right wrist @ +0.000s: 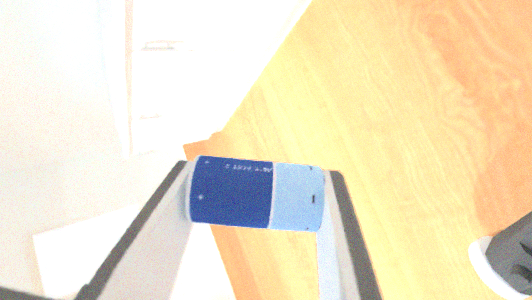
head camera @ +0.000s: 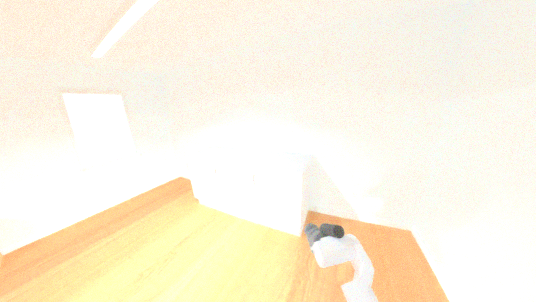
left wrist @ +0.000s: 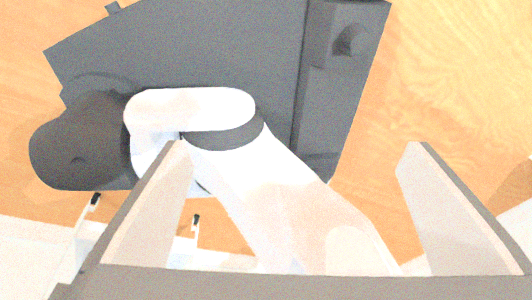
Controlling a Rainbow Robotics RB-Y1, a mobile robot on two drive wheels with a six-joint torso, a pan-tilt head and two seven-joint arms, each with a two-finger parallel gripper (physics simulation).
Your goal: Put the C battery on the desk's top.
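Places are measured from the robot's base along level axes (x ahead, y left, z up), in centimetres.
Where they show: left gripper, fingertip midpoint: (left wrist: 293, 155); right gripper, fingertip midpoint: (right wrist: 257, 182) (head camera: 308, 236).
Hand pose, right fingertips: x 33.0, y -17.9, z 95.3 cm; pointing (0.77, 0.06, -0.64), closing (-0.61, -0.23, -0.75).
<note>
After its pixels a point has its place.
The C battery (right wrist: 232, 193) @(x 32.3, y -18.9, z 97.1 cm), dark blue with a light blue end, lies crosswise between the fingertips in the right wrist view. My right gripper (right wrist: 257, 182) @(x 33.0, y -17.9, z 95.3 cm) is shut on the battery, a finger at each end, and holds it above the floor. My left gripper (left wrist: 293, 155) @(x -16.6, y 21.6, z 53.6 cm) is open, with no object between its fingers. A white, block-shaped piece of furniture (head camera: 245, 197) @(x 143.2, y 28.7, z 44.6 cm) (right wrist: 200, 75) @(x 146.5, y 35.2, z 48.3 cm) stands on the floor at the middle of the head view. Glare washes out its top, and I cannot tell whether it is the desk.
My right arm (head camera: 336, 252) @(x 10.7, y -17.3, z 114.4 cm) shows low, right of the white furniture, over the wooden floor (head camera: 165, 250) @(x 101.3, y 125.3, z 0.2 cm). Pale walls (head camera: 450, 125) @(x 95.8, y -180.7, z 135.8 cm) surround the floor. The robot's dark base (left wrist: 215, 60) @(x -24.1, y 12.0, z 17.0 cm) shows in the left wrist view, with white legs on black casters (left wrist: 195, 220) @(x -43.4, y -66.3, z 4.3 cm) below it.
</note>
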